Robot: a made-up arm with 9 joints. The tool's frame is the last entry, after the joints. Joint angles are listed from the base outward.
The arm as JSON. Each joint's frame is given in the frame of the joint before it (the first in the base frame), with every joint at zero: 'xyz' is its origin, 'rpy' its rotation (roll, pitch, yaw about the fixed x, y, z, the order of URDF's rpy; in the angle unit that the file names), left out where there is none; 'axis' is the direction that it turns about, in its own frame. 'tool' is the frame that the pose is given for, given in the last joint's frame.
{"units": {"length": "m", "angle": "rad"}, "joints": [
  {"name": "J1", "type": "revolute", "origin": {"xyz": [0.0, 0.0, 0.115]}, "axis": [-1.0, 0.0, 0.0]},
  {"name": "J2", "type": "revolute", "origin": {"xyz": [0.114, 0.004, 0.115]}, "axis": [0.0, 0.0, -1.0]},
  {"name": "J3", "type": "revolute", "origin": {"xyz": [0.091, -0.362, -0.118]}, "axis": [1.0, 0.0, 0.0]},
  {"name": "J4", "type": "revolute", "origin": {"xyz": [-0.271, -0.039, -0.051]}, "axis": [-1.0, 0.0, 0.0]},
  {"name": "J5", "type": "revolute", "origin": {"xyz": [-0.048, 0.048, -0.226]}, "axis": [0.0, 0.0, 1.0]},
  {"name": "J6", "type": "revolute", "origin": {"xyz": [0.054, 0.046, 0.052]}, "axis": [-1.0, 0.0, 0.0]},
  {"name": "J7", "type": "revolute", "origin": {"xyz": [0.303, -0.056, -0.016]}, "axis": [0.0, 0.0, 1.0]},
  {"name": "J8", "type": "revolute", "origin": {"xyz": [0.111, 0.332, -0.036]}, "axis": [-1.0, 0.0, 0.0]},
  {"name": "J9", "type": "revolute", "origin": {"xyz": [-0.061, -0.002, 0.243]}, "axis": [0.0, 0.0, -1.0]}
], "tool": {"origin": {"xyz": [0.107, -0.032, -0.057]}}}
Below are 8 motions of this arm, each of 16 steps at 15 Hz.
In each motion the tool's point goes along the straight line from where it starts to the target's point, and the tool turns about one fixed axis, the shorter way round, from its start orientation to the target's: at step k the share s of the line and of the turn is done. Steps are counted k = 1, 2, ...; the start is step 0. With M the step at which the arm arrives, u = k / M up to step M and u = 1 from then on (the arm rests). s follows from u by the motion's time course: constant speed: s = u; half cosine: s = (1 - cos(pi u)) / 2; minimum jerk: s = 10 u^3 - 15 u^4 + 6 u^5.
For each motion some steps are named. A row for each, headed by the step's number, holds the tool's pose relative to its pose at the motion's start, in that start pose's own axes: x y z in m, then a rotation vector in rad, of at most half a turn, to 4 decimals.
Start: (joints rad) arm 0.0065 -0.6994 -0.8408 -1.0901 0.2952 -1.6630 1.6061 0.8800 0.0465
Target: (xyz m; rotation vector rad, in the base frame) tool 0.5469 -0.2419 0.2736 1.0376 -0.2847 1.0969
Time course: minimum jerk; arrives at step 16
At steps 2, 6, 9, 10, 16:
2: 0.0045 -0.0057 -0.0051 -0.0024 0.0139 -0.0063
6: 0.0766 -0.0970 -0.0874 -0.0410 0.2387 -0.1087
9: 0.1715 -0.2171 -0.1957 -0.0917 0.5343 -0.2434
10: 0.2018 -0.2555 -0.2302 -0.1079 0.6287 -0.2864
16: 0.2784 -0.3525 -0.3177 -0.1488 0.8674 -0.3951

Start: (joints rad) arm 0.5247 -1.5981 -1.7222 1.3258 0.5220 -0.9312 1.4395 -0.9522 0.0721
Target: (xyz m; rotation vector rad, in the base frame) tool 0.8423 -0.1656 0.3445 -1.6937 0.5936 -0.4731
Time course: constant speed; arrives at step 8
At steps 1, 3, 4, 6, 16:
1: 0.0058 -0.0035 -0.0254 0.1063 0.0436 -0.0749
3: 0.0173 -0.0104 -0.0761 0.3190 0.1307 -0.2248
4: 0.0230 -0.0139 -0.1015 0.4253 0.1743 -0.2997
6: 0.0345 -0.0208 -0.1522 0.6380 0.2614 -0.4496
16: 0.0461 -0.0278 -0.2030 0.8506 0.3486 -0.5994

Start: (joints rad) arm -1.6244 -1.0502 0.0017 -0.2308 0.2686 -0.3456 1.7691 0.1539 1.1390
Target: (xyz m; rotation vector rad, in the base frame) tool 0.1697 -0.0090 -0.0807 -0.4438 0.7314 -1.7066
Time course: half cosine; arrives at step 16
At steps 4, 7, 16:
4: 0.0243 0.0249 -0.0048 0.2120 -0.0093 0.1712
7: 0.0667 0.0684 -0.0133 0.5825 -0.0255 0.4704
16: 0.1657 0.1700 -0.0330 1.4475 -0.0634 1.1689

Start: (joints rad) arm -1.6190 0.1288 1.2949 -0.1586 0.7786 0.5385 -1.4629 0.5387 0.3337
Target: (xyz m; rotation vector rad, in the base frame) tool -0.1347 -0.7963 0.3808 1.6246 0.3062 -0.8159
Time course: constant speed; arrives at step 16
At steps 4, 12, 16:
4: -0.1980 -0.0754 -0.0337 -0.0387 -0.1831 0.1673
12: -0.5939 -0.2262 -0.1012 -0.1160 -0.5494 0.5018
16: -0.7919 -0.3016 -0.1350 -0.1547 -0.7325 0.6690

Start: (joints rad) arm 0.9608 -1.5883 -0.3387 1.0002 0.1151 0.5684 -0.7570 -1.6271 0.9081
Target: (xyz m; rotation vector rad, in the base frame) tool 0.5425 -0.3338 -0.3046 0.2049 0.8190 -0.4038
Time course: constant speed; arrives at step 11
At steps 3, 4, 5, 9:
3: -0.1236 0.0084 -0.0343 0.2529 0.2072 -0.3124
4: -0.1648 0.0112 -0.0457 0.3372 0.2762 -0.4165
5: -0.2061 0.0140 -0.0572 0.4215 0.3453 -0.5206
9: -0.3709 0.0251 -0.1029 0.7588 0.6215 -0.9372

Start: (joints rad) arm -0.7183 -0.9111 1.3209 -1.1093 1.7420 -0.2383 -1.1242 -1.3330 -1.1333
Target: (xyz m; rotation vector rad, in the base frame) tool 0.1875 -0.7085 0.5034 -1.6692 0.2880 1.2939
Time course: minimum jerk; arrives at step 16
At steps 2, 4, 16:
2: -0.0075 -0.0052 0.0016 -0.0068 -0.0077 0.0104
4: -0.0481 -0.0334 0.0105 -0.0441 -0.0496 0.0671
16: -0.4650 -0.3225 0.1011 -0.4259 -0.4796 0.6481

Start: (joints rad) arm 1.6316 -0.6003 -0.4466 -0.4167 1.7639 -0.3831 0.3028 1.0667 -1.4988
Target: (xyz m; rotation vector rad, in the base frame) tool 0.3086 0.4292 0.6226 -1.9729 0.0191 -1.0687
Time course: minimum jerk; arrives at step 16
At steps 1, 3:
1: -0.0015 0.0012 0.0003 -0.0027 -0.0016 0.0024
3: -0.0338 0.0254 0.0070 -0.0591 -0.0349 0.0523

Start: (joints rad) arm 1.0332 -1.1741 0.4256 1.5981 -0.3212 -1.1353 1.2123 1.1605 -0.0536
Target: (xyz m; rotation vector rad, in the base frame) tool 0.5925 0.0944 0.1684 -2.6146 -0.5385 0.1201
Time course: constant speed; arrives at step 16
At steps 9, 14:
9: 0.0066 -0.1998 -0.2415 -0.2984 1.1528 -0.1286
14: 0.0103 -0.3107 -0.3756 -0.4642 1.7933 -0.2000

